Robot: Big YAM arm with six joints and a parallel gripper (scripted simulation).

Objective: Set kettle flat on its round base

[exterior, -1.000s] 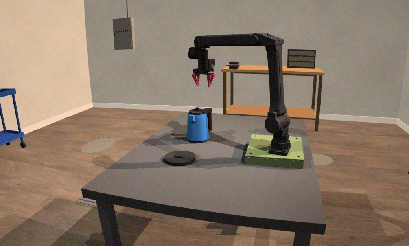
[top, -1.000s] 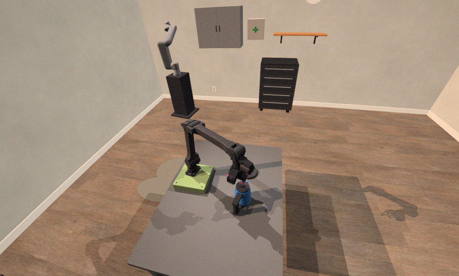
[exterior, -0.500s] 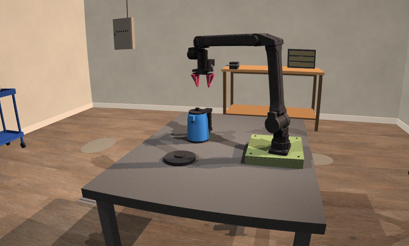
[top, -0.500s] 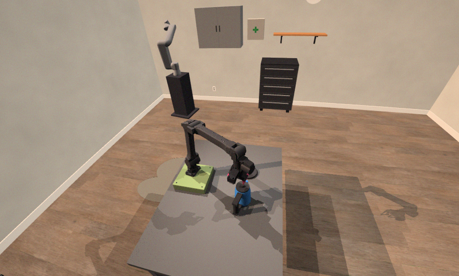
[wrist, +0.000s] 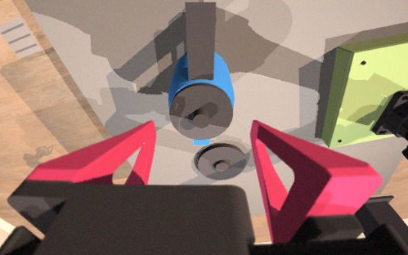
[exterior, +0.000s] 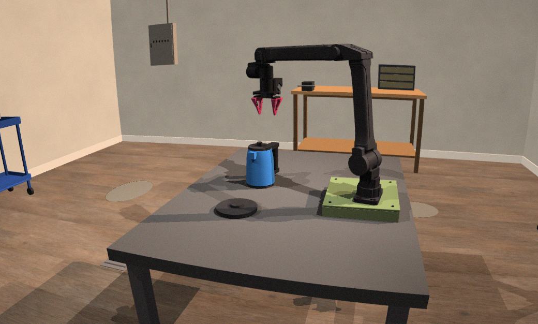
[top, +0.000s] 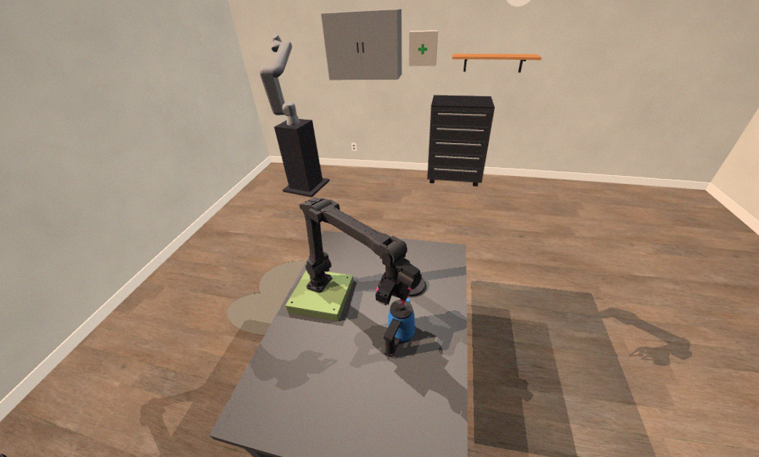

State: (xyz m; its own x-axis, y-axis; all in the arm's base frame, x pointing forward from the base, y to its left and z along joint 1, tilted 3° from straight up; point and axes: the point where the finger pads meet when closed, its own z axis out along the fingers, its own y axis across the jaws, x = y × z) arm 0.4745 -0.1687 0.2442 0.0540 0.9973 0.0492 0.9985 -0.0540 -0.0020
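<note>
Right now my hand is 3 cm to the right of the blue kettle and 21 cm above it. From my hand the other things lie so: round black base (4 cm behind, 34 cm to the left, 29 cm below).
</note>
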